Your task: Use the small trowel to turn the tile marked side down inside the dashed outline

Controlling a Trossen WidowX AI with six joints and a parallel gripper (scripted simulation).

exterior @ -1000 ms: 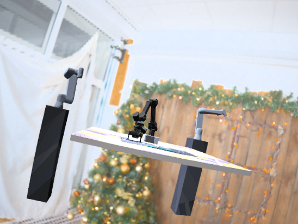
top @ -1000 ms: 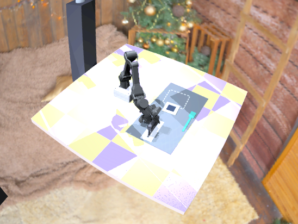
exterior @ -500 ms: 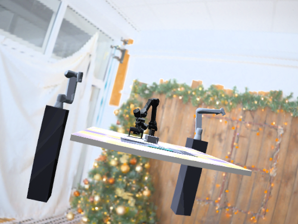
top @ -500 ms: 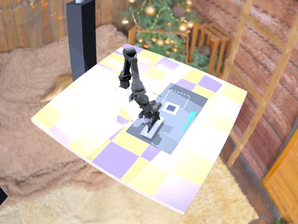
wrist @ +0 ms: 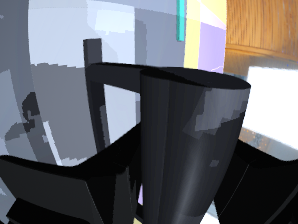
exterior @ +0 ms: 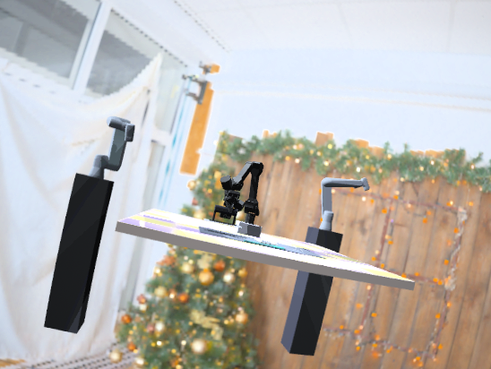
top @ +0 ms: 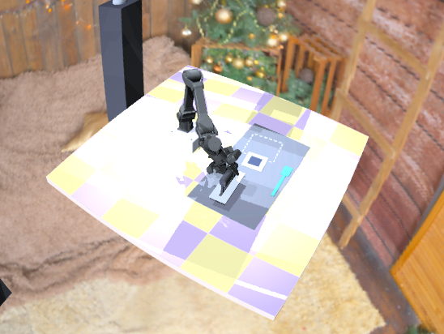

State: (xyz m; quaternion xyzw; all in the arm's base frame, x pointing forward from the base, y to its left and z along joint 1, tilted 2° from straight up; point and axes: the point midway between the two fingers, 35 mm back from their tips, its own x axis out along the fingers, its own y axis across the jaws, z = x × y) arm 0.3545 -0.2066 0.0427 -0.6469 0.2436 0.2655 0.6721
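Right now my gripper tip is 180 mm to the right of the grey mat, 120 mm above it and 20 mm short of it. Also, from my gripper tip: white tile 230 mm to the left, 100 mm below; then teal trowel 190 mm to the left, 160 mm ahead, 100 mm below; then plastering float 30 mm behind, 10 mm below.
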